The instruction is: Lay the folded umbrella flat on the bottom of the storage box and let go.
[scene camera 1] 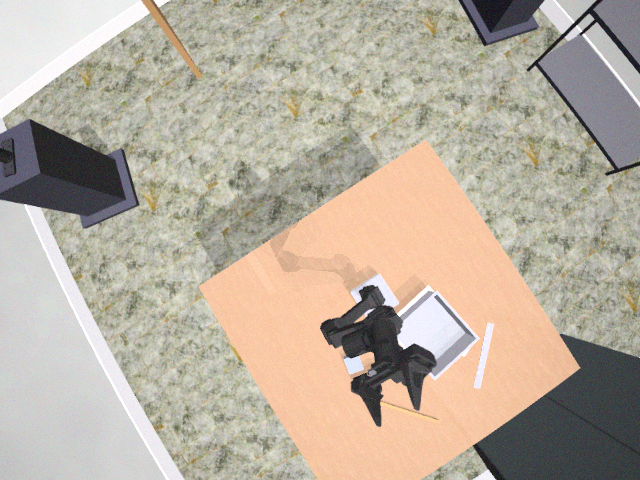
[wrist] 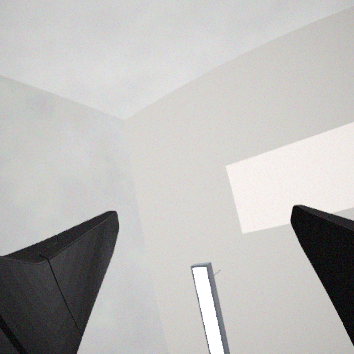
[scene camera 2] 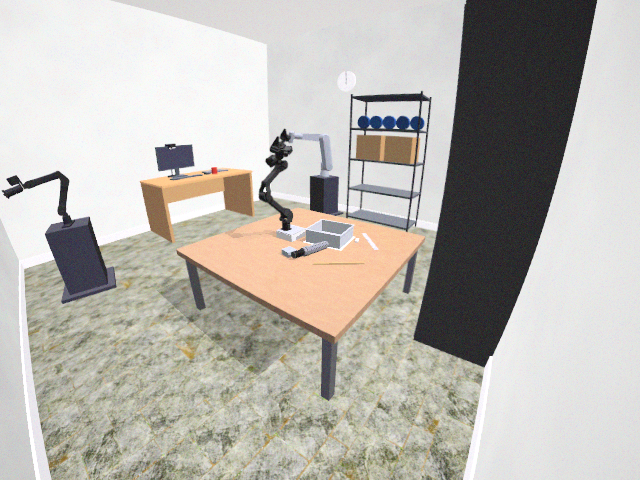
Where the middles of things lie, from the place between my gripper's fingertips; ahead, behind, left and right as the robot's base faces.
The storage box (scene camera 1: pixel 430 322) lies 69 cm below my hand, 29 cm to the left of it and 15 cm ahead of it.
